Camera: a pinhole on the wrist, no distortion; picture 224 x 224 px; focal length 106.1 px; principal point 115.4 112.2 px. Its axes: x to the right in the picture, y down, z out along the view. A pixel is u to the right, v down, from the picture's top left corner.
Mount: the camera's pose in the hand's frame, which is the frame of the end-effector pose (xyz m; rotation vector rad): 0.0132 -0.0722 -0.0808 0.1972 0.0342 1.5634
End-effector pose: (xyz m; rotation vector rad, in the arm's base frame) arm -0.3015 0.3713 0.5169 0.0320 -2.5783 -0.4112
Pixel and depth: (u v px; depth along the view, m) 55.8 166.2 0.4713
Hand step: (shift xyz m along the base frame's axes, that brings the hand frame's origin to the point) -0.0826 -0.2407 -0.5113
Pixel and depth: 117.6 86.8 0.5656
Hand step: -0.4351 -0.0069 -0.2939
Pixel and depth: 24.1 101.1 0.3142
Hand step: -0.1965 -0.3098 -0.2261
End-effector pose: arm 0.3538 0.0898 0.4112 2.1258 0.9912 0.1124
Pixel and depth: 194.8 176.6 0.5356
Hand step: 0.2100 -0.5887 -0.1389
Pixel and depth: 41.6 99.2 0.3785
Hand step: -0.0558 0.0677 -0.4586
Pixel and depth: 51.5 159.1 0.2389
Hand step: -0.1302 -0.0383 -0.2584
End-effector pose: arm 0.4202 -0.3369 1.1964 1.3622 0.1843 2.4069
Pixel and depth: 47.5 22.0 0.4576
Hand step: 0.1268 0.5333 0.3997
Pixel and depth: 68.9 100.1 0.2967
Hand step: 0.1804 0.2351 0.1051
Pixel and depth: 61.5 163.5 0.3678
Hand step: 0.3704 0.2136 -0.0235
